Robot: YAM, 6 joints.
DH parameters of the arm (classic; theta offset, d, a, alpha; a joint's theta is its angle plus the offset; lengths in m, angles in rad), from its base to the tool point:
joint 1: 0 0.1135 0.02 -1.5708
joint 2: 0 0 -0.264 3.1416
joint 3: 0.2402 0 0.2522 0
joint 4: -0.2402 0 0.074 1.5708
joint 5: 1.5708 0 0 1.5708
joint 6: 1.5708 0.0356 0 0
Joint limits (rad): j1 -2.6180..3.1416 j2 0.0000..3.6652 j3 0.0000..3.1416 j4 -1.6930..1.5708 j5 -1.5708..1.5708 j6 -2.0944..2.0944
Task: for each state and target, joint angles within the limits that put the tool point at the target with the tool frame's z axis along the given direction. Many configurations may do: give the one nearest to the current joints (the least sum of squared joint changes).
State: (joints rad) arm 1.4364 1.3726 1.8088 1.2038 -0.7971 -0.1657
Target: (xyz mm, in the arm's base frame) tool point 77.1 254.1 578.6 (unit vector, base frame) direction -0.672 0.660 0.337
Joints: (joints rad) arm 1.1579 1.4524 1.7934 0.4475 -1.0759 -0.1657
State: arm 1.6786 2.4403 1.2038 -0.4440 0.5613 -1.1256
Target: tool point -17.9 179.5 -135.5 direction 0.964 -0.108 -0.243
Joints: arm 1.8483 2.9463 1.0297 -0.6412 1.1141 -1.1256
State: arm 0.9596 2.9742 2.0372 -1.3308 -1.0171 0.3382
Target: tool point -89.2 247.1 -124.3 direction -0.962 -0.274 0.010
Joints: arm 1.7816 3.1505 1.5466 -1.6869 -1.5034 0.3382
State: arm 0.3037 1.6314 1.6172 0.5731 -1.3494 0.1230
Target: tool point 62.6 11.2 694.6 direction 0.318 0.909 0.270
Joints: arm -0.3913 1.4349 2.4200 0.7785 -1.2921 0.1230
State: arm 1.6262 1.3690 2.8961 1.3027 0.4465 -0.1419
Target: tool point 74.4 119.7 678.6 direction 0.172 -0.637 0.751
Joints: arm 1.1237 1.7690 2.5722 1.3550 0.4452 -0.1419
